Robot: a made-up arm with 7 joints. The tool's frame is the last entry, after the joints. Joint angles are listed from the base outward.
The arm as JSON. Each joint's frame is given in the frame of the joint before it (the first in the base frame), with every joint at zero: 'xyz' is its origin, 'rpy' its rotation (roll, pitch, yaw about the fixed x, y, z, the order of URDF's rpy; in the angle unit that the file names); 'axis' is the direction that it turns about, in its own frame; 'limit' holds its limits. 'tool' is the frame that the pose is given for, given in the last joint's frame.
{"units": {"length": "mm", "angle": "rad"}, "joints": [
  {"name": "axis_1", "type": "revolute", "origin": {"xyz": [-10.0, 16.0, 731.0], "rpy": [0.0, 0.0, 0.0]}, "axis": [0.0, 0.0, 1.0], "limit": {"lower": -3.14, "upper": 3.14}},
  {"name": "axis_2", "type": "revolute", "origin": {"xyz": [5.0, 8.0, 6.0], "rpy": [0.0, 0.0, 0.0]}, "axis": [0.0, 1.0, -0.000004], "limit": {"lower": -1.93, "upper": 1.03}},
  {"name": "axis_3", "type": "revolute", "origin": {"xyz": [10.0, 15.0, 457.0], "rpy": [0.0, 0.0, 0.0]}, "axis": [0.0, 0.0, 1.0], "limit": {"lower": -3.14, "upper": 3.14}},
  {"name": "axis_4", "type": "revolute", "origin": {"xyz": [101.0, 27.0, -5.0], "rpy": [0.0, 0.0, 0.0]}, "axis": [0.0, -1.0, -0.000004], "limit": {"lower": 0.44, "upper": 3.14}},
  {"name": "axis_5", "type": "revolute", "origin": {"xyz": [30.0, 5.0, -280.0], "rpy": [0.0, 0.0, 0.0]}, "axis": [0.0, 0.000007, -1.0], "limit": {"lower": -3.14, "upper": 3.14}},
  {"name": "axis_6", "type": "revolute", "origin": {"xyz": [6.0, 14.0, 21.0], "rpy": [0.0, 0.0, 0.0]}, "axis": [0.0, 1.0, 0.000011], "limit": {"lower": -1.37, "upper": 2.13}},
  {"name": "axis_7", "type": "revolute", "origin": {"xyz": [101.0, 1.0, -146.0], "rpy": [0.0, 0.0, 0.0]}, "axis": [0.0, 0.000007, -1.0], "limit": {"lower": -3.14, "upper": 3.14}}
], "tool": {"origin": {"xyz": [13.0, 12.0, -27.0], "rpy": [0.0, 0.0, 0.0]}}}
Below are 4 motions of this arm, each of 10 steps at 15 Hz.
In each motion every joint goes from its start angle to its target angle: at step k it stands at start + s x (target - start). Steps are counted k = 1, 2, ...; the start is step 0. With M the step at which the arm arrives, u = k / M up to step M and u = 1 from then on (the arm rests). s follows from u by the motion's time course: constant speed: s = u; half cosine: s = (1 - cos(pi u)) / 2; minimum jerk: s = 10 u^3 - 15 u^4 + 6 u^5.
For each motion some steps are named. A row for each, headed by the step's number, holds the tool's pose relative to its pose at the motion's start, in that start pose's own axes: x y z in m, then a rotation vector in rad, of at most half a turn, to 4 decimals.
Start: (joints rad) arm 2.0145 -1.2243 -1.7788 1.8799 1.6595 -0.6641 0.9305
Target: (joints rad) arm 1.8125 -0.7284 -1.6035 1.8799 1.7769 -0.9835 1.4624
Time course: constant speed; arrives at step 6
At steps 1, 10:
1: -0.0330 -0.0051 0.0505 0.0437 0.0461 -0.0795
10: -0.1175 -0.0747 0.3050 0.2162 0.3075 -0.4555

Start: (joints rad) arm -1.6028 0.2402 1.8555 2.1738 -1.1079 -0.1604 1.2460
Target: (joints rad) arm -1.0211 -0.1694 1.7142 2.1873 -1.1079 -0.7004 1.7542
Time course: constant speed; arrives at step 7
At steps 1, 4, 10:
1: -0.0293 0.0703 0.0045 0.1471 0.0224 -0.0773
4: -0.0880 0.2768 0.0756 0.5955 0.1235 -0.3196
10: -0.1005 0.4476 0.2203 1.0531 0.2781 -0.5511

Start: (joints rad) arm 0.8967 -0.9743 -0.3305 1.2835 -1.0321 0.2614 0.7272
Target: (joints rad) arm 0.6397 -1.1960 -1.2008 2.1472 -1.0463 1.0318 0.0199
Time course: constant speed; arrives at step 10
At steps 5, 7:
5: 0.0592 -0.3708 0.1328 -0.8500 0.0741 0.0043
7: 0.0458 -0.4819 0.2652 -1.1544 0.1730 -0.0587

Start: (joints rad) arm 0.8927 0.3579 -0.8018 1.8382 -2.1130 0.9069 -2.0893
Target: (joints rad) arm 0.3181 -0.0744 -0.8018 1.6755 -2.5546 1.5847 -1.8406
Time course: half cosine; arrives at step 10
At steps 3, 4, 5, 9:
3: 0.0916 0.0686 -0.0691 0.2141 -0.1298 0.0261
4: 0.1534 0.1218 -0.1016 0.3637 -0.2047 0.0486
5: 0.2195 0.1857 -0.1238 0.5332 -0.2748 0.0786
9: 0.3876 0.3970 -0.1057 1.0690 -0.3970 0.2087

